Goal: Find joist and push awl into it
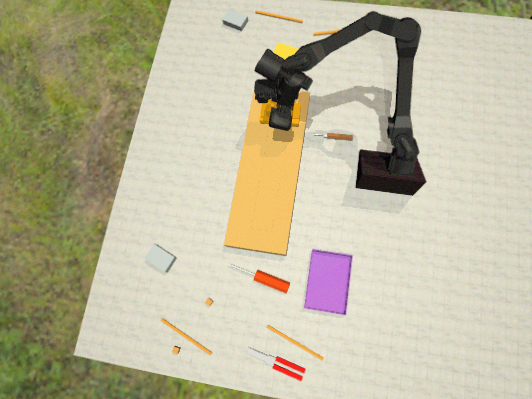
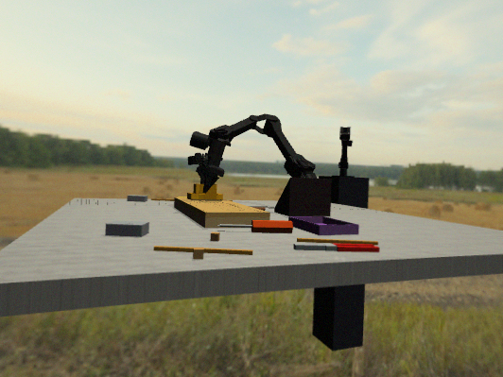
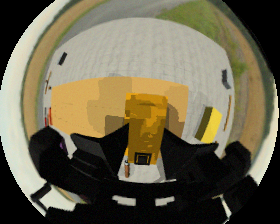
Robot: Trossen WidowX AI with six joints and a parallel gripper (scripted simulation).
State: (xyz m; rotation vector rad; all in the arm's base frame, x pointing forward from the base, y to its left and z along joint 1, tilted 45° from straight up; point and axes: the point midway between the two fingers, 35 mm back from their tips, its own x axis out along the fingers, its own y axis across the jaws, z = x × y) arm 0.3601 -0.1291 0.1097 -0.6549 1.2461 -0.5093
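Right now my gripper tip is 21 cm past the purple tray, 49 cm to the right of it and 5 cm above it. Also, from my gripper tip: yellow block (1 cm behind, 23 cm to the right, 5 cm below); awl (17 cm behind, 4 cm to the left, 6 cm below); yellow stud finder (2 cm behind, 2 cm above).
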